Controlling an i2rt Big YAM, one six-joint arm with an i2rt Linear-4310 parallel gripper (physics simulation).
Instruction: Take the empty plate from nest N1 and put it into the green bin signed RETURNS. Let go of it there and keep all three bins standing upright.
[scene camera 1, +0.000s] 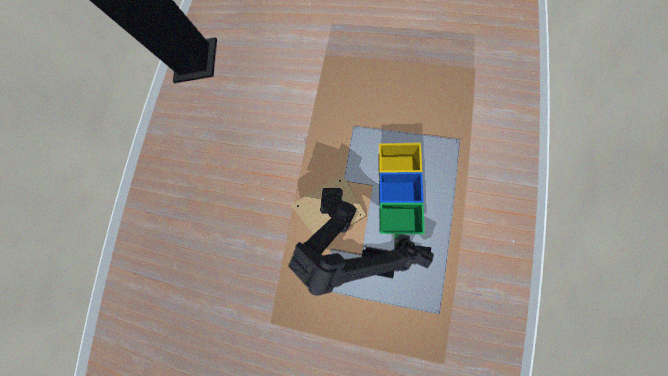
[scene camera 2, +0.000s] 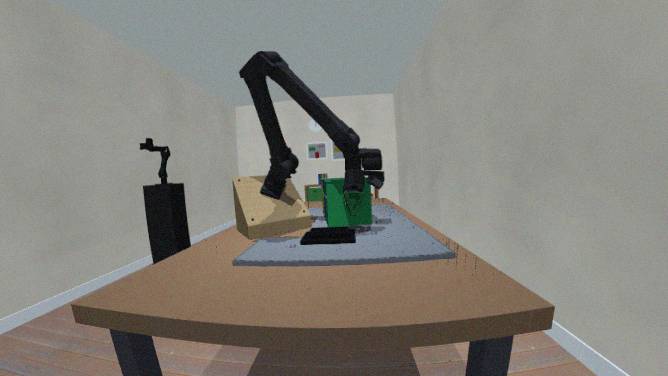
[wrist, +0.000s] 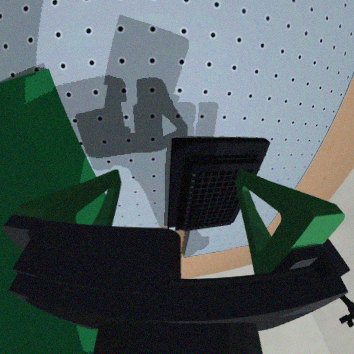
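Pixels of known places: gripper, fingertip midpoint: (scene camera 2: 352, 215) (wrist: 177, 175); arm's base, link origin: (scene camera 1: 330, 200) (scene camera 2: 273, 187).
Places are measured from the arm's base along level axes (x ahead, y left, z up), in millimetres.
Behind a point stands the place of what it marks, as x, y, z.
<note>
A dark gridded block (scene camera 1: 386, 274) (scene camera 2: 328, 236) {187, -332, -140} (wrist: 215, 185) {226, -290, -131} lies flat on the grey board, partly under the arm in scene camera 1. I cannot tell plate from nest in it, nor read any N1 mark. The green bin (scene camera 1: 401, 220) {320, -98, -156} (scene camera 2: 336, 210) {245, -153, -94} (wrist: 40, 175) {322, -157, -86} stands upright; its RETURNS sign does not show. The blue bin (scene camera 1: 401, 188) {332, 59, -155} and yellow bin (scene camera 1: 400, 161) {339, 197, -155} stand upright in a row behind it. My gripper (scene camera 2: 353, 212) {284, -246, -99} (wrist: 177, 175) {284, -246, -99} is open and empty, low beside the green bin's near side, with the block beyond the fingers in the wrist view. Scene camera 1 hides the fingertips.
The perforated grey board (scene camera 1: 440, 200) {515, -11, -157} (scene camera 2: 400, 247) {361, -448, -157} (wrist: 280, 65) {345, -374, -157} lies on the brown table (scene camera 1: 400, 90) {379, 600, -170} (scene camera 2: 320, 300) {132, -616, -170}. The arm stands on a sloped wooden base (scene camera 1: 310, 210) {-92, -42, 6} (scene camera 2: 250, 217) {-73, -158, -95}, left of the bins. A black pedestal (scene camera 2: 167, 215) with a small arm stands beyond the table at the left.
</note>
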